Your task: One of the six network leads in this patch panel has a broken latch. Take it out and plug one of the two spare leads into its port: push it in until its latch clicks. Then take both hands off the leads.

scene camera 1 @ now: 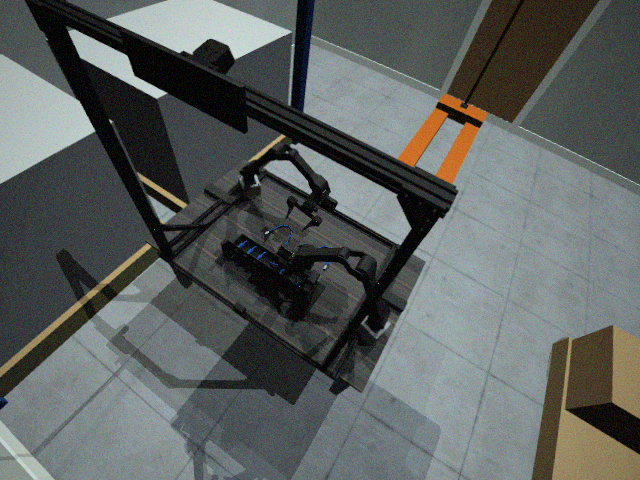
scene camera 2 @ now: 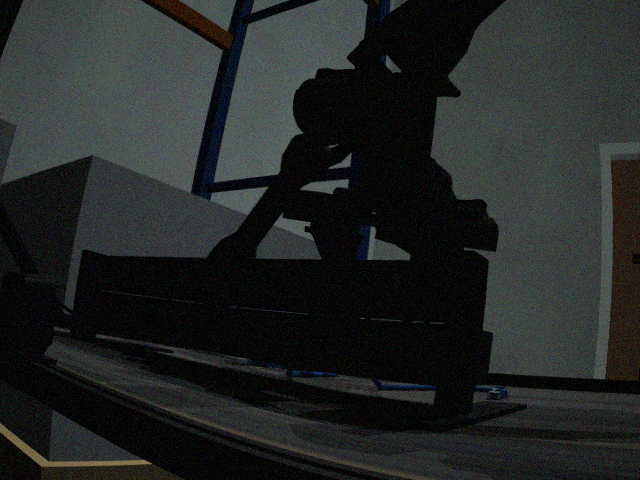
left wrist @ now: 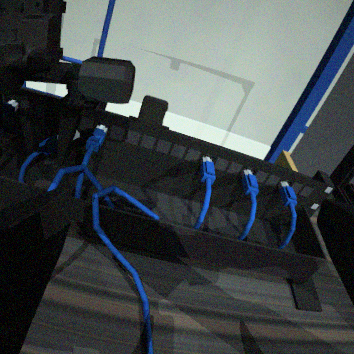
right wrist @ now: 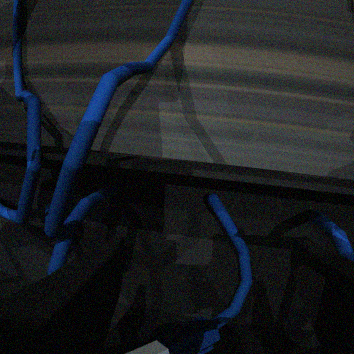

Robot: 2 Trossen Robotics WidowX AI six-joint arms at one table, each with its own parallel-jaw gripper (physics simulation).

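Frame: origin at the left arm's base, x ahead, y left, z up, level; centimetres.
Seen in the pictures: left gripper, fingertip midpoint: (scene camera 1: 293, 225) (left wrist: 200, 206); right gripper, fingertip midpoint: (scene camera 1: 296, 273) (left wrist: 29, 160) (right wrist: 209, 250); left arm's base at its link origin: (scene camera 1: 249, 180); right arm's base at its link origin: (scene camera 1: 375, 322).
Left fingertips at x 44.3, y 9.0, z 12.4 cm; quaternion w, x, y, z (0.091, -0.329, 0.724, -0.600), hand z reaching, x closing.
Offsets run from my left fingertips to a thing's top centre. "spot": to the spot under its first point. Level surfaces: height alone.
The black patch panel @[dx +10.7, dy -14.4, dz -8.4 cm] (scene camera 1: 237, 250) (left wrist: 168, 140) (scene camera 2: 223, 295) stands mid-table with blue leads plugged in. In the left wrist view three plugs @[spot: dx +5.6, dy -17.7, dz -9.8 cm] (left wrist: 208, 166) @[spot: dx +1.7, dy -20.9, dz -9.9 cm] (left wrist: 248, 177) @[spot: dx -2.8, dy -23.8, dz -9.9 cm] (left wrist: 287, 191) sit at the right and one plug @[spot: dx +15.7, dy -10.7, dz -9.9 cm] (left wrist: 97, 133) sits at the left. Further leads are hidden behind my right arm. My right gripper (scene camera 1: 286, 258) is open and hangs low over the panel's near end. Its wrist view shows blue cables @[spot: dx +12.4, dy -3.1, dz -10.3 cm] (right wrist: 88, 123) and one plug (right wrist: 211, 333) right below it. My left gripper (scene camera 1: 301, 214) is open and empty, back from the panel. A loose blue lead (scene camera 1: 282, 229) (left wrist: 119, 256) arcs on the table.
Another loose lead @[dx +15.3, dy +13.0, dz -18.0 cm] (scene camera 1: 326, 263) lies on the table right of the panel; a plug (scene camera 2: 496, 393) shows on the table in scene camera 2. A black gantry frame (scene camera 1: 347, 148) spans the dark wooden table @[dz -19.3 cm] (scene camera 1: 347, 295). A blue post (scene camera 1: 301, 52) stands behind.
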